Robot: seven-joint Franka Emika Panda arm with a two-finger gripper.
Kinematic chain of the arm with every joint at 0, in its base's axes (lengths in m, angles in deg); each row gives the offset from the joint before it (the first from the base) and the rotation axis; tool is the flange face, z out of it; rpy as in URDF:
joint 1: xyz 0 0 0.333 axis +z
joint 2: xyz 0 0 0 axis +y
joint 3: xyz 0 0 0.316 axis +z
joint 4: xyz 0.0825 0 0 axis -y
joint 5: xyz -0.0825 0 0.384 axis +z
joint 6: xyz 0 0 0 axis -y
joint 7: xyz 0.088 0 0 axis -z
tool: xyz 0 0 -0.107 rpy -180 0 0
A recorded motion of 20 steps. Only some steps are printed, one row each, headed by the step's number.
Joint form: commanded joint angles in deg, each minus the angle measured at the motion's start. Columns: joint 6, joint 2, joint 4, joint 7, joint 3, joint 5, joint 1.
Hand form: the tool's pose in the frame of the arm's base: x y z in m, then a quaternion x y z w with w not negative. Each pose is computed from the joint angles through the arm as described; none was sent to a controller.
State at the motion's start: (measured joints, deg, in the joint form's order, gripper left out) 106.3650 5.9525 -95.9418 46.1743 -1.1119 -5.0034 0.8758
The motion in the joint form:
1: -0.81 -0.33 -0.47 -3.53 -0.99 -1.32 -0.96
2: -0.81 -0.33 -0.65 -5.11 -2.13 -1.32 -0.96
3: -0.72 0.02 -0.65 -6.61 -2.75 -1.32 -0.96
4: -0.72 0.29 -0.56 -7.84 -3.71 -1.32 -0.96
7: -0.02 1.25 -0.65 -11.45 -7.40 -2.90 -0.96
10: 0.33 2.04 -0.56 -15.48 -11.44 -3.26 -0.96
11: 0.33 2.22 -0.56 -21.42 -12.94 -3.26 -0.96
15: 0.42 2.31 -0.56 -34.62 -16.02 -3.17 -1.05
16: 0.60 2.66 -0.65 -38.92 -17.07 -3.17 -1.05
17: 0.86 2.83 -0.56 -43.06 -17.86 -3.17 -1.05
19: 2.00 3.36 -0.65 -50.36 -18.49 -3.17 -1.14
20: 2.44 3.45 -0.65 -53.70 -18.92 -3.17 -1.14
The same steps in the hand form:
1: 0.5996 -0.0308 0.5392 0.92758 -0.36823 0.04793 0.04133
2: 0.5985 -0.0423 0.5377 0.92904 -0.36452 0.04580 0.04385
3: 0.5995 -0.0485 0.5342 0.93192 -0.35714 0.04306 0.04602
4: 0.5997 -0.0581 0.5323 0.93280 -0.35477 0.04103 0.04827
7: 0.5989 -0.0971 0.5235 0.93320 -0.35054 0.03931 0.06869
10: 0.5940 -0.1375 0.5177 0.93324 -0.34857 0.03359 0.08019
11: 0.5908 -0.1522 0.5164 0.94598 -0.31185 0.02738 0.08441
15: 0.5821 -0.1828 0.5169 0.96937 -0.22770 0.01593 0.09062
16: 0.5800 -0.1929 0.5133 0.97540 -0.19955 0.00974 0.09318
17: 0.5785 -0.2005 0.5132 0.98071 -0.17055 0.00746 0.09517
19: 0.5795 -0.2076 0.5092 0.98875 -0.11247 0.00527 0.09845
20: 0.5790 -0.2118 0.5093 0.99117 -0.08682 0.00503 0.10007

